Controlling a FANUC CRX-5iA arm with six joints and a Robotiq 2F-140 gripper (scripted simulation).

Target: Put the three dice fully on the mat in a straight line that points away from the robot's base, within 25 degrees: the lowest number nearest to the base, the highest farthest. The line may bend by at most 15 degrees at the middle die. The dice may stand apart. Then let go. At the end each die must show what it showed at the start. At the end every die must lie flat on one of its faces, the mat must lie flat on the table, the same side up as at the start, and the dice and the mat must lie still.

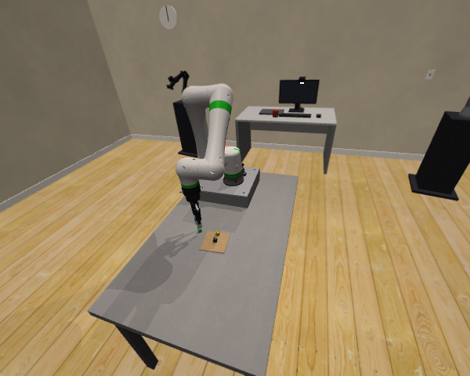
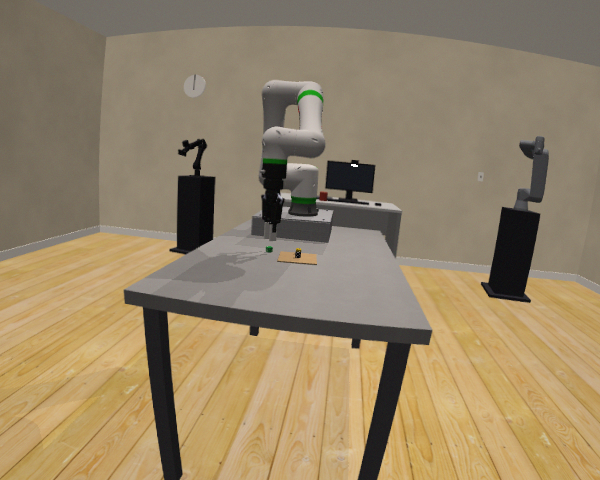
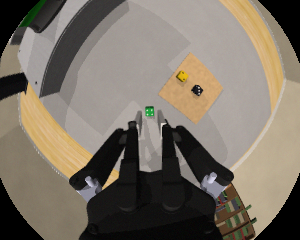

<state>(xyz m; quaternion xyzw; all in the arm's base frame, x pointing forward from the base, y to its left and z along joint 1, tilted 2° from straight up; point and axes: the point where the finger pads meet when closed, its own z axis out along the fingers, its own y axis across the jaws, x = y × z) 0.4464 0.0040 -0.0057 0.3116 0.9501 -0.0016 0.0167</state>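
Right now the green die is 7 cm below my hand. Also, from my hand: tan mat (3 cm ahead, 13 cm to the left, 8 cm below); black die (3 cm ahead, 13 cm to the left, 7 cm below); yellow die (2 cm behind, 11 cm to the left, 7 cm below).
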